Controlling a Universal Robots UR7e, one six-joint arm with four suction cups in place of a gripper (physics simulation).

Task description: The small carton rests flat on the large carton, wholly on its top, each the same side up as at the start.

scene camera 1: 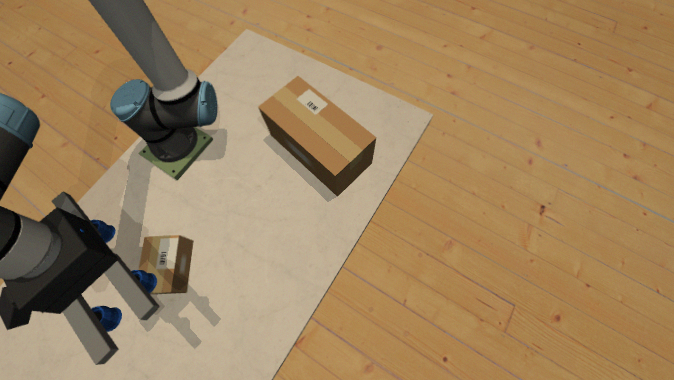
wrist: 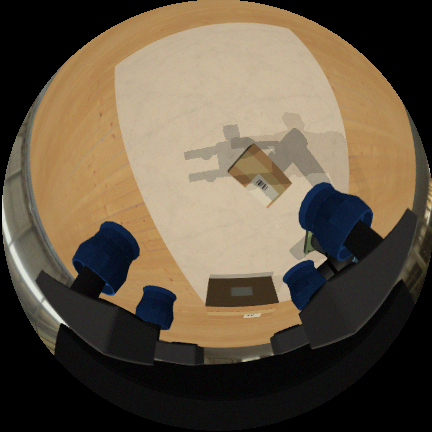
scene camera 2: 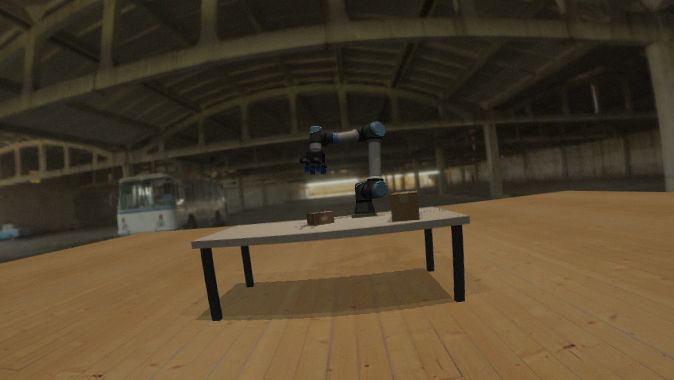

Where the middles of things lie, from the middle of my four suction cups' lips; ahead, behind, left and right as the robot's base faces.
Now: suction cup 9 cm past the small carton (scene camera 1: 168, 257), 3 cm to the left of it and 30 cm above it. Also, from my suction cup: large carton (scene camera 1: 336, 149) 6 cm behind, 52 cm to the left, 26 cm below.
